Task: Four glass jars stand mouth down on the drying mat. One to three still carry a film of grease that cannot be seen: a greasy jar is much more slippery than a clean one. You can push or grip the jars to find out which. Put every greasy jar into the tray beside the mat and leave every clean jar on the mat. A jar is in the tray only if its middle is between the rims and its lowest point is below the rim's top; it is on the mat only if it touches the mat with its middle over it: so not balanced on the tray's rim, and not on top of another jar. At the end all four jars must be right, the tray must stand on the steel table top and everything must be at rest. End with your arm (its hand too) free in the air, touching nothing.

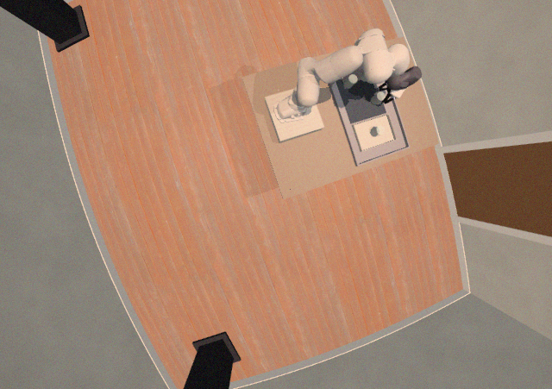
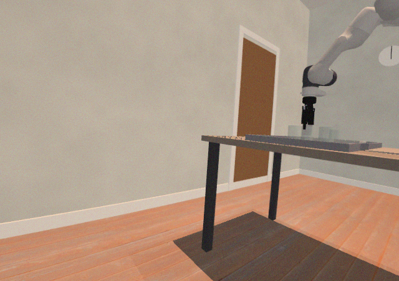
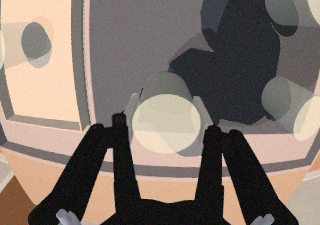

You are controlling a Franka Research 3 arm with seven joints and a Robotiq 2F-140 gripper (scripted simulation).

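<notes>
My gripper is now 22 cm to the left of the tray, 10 cm past it and 6 cm above it. Also, from my hand: grey drying mat 10 cm to the left, 8 cm behind, 7 cm below.
</notes>
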